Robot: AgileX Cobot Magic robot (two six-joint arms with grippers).
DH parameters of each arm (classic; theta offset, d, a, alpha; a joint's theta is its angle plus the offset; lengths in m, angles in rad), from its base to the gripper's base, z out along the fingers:
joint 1: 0 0.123 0 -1.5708
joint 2: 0.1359 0 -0.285 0
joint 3: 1.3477 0 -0.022 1.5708
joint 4: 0 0.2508 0 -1.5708
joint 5: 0 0 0.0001 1.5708
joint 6: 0 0.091 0 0
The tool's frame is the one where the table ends.
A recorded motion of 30 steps. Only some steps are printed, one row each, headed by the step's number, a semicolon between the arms.
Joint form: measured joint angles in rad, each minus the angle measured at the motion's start. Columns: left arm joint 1, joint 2, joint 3, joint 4, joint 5, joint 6; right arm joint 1, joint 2, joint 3, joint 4, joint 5, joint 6.
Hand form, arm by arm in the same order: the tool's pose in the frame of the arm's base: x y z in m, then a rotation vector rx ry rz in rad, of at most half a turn. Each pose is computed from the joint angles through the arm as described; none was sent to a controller.
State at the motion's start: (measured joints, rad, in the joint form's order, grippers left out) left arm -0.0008 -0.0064 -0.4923 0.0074 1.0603 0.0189; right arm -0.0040 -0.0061 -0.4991 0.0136 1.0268 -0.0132
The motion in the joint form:
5: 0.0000 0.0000 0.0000 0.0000 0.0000 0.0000; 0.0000 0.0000 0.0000 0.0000 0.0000 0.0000
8: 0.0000 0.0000 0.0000 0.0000 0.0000 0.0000; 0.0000 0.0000 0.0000 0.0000 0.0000 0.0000
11: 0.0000 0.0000 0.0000 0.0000 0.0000 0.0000; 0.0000 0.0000 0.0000 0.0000 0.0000 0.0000
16: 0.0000 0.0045 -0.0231 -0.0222 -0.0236 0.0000; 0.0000 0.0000 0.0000 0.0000 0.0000 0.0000
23: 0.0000 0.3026 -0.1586 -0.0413 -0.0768 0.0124; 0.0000 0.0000 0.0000 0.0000 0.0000 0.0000
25: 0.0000 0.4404 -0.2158 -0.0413 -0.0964 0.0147; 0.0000 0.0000 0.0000 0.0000 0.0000 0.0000
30: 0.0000 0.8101 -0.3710 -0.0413 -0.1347 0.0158; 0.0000 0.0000 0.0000 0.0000 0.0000 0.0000
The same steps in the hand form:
5: -0.0049 0.0006 0.2752 0.0198 2.0451 0.0202; -0.0043 0.0011 0.2798 -0.0096 2.0051 0.0052
8: -0.0049 0.0006 0.2752 0.0198 2.0451 0.0202; -0.0043 0.0011 0.2798 -0.0096 2.0051 0.0052
11: -0.0049 0.0006 0.2752 0.0198 2.0451 0.0202; -0.0043 0.0011 0.2798 -0.0096 2.0051 0.0052
16: -0.0060 -0.0012 0.2835 0.0203 2.0028 -0.0060; -0.0043 0.0011 0.2798 -0.0096 2.0051 0.0052
23: 0.0364 -0.0026 0.3225 0.0309 2.1118 -0.0228; -0.0043 0.0011 0.2798 -0.0096 2.0051 0.0052
25: 0.0618 -0.0026 0.3344 0.0323 2.1727 -0.0226; -0.0043 0.0011 0.2798 -0.0096 2.0051 0.0052
30: 0.1414 -0.0026 0.3476 0.0311 2.3489 -0.0252; -0.0043 0.0011 0.2798 -0.0096 2.0051 0.0052

